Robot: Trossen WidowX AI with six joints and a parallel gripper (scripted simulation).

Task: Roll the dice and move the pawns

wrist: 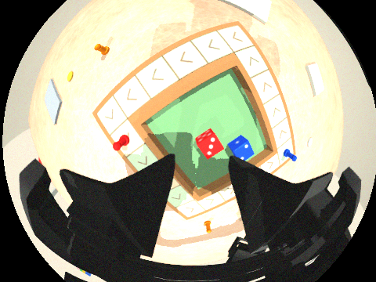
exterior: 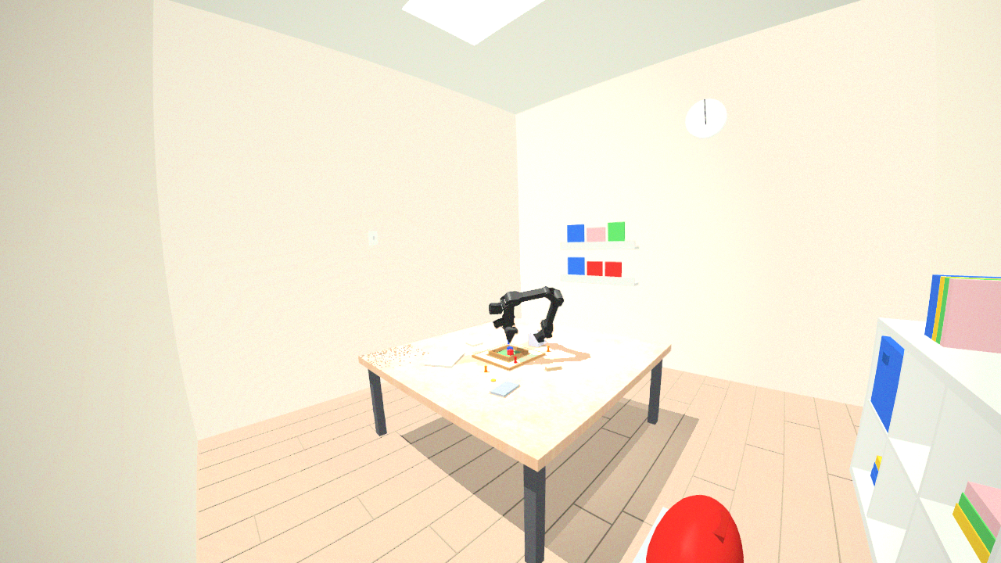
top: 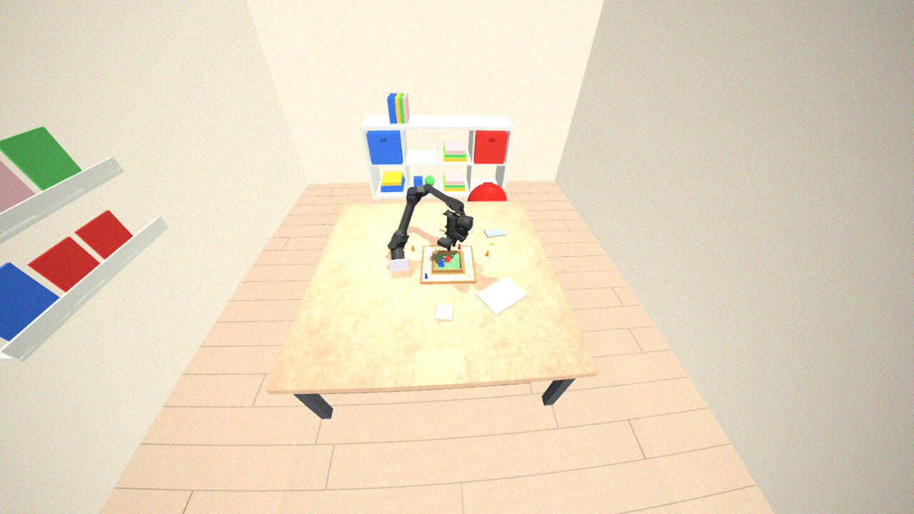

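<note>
Right now my gripper tip is 5 cm short of the red pawn, 9 cm to the right of it and 7 cm above it. Round my gripper tip: white sheet (24 cm ahead, 25 cm to the right, 9 cm below); green tray (2 cm behind, 2 cm to the right, 9 cm below); blue pawn (14 cm behind, 13 cm to the right, 7 cm below).
</note>
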